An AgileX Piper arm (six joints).
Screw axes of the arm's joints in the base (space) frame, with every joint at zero. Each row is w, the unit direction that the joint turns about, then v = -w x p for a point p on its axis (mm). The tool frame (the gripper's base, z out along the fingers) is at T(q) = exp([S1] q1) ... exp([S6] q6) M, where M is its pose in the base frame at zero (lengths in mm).
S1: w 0 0 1 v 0 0 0
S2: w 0 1 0 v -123 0 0
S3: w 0 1 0 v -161.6 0 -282.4
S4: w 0.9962 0 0.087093 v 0 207.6 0
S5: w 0 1 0 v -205.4 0 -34.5
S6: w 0.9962 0 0.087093 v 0 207.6 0
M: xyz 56.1 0 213.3 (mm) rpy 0 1.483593 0 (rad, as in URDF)
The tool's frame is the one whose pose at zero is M.
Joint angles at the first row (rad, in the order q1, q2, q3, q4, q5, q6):
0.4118 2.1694 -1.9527 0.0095 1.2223 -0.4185
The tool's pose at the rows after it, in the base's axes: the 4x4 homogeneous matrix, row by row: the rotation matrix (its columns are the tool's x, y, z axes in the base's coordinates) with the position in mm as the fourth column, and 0 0 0 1 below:
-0.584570, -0.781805, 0.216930, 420.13; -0.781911, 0.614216, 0.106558, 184.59; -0.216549, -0.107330, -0.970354, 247.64; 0, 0, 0, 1
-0.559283, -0.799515, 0.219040, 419.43; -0.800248, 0.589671, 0.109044, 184.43; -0.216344, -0.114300, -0.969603, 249.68; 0, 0, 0, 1
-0.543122, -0.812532, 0.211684, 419.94; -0.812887, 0.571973, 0.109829, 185.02; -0.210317, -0.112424, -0.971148, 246.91; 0, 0, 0, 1
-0.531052, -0.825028, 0.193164, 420.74; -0.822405, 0.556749, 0.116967, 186.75; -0.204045, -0.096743, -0.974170, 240.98; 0, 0, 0, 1
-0.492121, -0.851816, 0.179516, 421.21; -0.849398, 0.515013, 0.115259, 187.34; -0.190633, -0.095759, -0.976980, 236.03; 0, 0, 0, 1
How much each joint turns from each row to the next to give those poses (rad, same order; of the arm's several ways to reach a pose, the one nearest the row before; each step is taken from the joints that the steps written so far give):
0.0000 -0.0270 0.0000 0.0020 0.0022 -0.0890
0.0000 -0.0045 0.0000 0.0015 0.0014 -0.0315
0.0000 0.0060 0.0000 0.0039 0.0007 -0.0224
0.0000 0.0129 -0.0001 0.0148 0.0016 -0.0212
0.0000 0.0093 0.0025 0.0041 0.0019 -0.0502

